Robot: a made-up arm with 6 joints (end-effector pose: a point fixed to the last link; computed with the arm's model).
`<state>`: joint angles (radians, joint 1 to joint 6).
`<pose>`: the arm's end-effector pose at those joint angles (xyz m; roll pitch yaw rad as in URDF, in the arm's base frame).
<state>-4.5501 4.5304 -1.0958 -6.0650 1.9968 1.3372</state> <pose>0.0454 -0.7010 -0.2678 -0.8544 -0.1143 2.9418</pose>
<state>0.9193 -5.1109 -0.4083 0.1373 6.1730 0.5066</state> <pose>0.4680 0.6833 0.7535 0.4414 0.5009 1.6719</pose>
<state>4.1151 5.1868 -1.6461 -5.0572 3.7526 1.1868</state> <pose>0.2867 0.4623 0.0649 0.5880 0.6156 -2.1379</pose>
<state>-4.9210 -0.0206 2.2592 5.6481 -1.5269 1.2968</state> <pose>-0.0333 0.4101 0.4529 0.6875 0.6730 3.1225</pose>
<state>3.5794 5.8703 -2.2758 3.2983 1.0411 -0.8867</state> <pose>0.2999 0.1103 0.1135 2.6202 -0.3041 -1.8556</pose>
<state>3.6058 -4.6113 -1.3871 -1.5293 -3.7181 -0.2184</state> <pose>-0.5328 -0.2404 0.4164 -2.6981 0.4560 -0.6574</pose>
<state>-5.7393 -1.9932 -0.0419 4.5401 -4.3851 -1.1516</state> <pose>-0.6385 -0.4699 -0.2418 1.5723 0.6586 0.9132</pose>
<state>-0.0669 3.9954 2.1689 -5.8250 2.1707 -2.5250</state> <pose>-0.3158 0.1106 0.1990 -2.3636 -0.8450 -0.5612</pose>
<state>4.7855 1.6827 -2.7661 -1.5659 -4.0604 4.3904</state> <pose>-0.0416 -0.1783 0.2651 -1.9869 0.8031 1.9310</pose>
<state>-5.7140 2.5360 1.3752 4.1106 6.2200 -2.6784</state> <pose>-0.1191 -0.0163 -0.6468 -2.3439 -0.1364 2.1998</pose>
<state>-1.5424 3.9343 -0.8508 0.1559 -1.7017 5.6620</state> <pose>0.0191 0.2057 -0.5994 -1.2506 0.9340 -3.0100</pose>
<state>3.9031 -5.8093 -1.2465 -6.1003 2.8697 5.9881</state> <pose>0.0125 -0.0573 0.8367 -2.5101 0.8941 1.5716</pose>
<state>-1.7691 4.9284 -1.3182 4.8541 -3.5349 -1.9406</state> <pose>0.1210 0.6177 -0.0209 0.1199 0.5459 -2.3405</pose>
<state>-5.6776 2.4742 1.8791 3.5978 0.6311 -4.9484</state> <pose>-0.1462 -0.0869 -0.4816 2.5233 -0.2951 -0.9253</pose>
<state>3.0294 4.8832 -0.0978 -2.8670 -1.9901 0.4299</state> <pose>0.8426 -0.1701 0.3731 0.0650 -0.5569 0.2500</pose>
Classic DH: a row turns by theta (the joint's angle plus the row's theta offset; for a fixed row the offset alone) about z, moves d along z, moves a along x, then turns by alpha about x. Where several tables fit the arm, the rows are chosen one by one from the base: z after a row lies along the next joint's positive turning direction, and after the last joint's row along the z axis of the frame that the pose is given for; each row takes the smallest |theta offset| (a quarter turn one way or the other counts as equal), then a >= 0, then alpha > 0; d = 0 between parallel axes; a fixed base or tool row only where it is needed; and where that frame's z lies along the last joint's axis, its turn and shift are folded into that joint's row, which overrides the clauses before.
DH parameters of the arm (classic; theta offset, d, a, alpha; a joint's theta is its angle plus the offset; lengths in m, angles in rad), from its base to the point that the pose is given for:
joint 1: 0 0.153 0 -1.5708
joint 2: -1.5708 0 0.492 0
joint 3: 1.5708 0.044 0 1.5708
joint 4: 0 0.431 0 -1.5708
joint 5: 0 0 0 1.5708
joint 6: 0 0.124 0 0

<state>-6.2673 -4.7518 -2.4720 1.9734 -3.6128 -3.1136</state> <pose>0.2181 0.0993 0.3434 2.3034 -0.0063 2.1776</pose>
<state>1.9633 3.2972 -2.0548 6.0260 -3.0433 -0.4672</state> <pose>-0.1243 0.1770 -0.2227 2.4050 -1.2535 -0.4418</pose>
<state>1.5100 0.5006 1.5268 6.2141 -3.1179 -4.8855</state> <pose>-0.0130 0.5147 0.4519 -1.0884 -0.0915 3.0311</pose>
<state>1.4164 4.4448 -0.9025 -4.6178 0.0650 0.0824</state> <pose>-0.1575 -0.6740 -0.4882 -2.7421 0.0090 2.7989</pose>
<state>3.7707 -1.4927 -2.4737 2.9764 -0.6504 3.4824</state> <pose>0.1413 0.0637 -0.2225 -3.0819 0.1977 0.4171</pose>
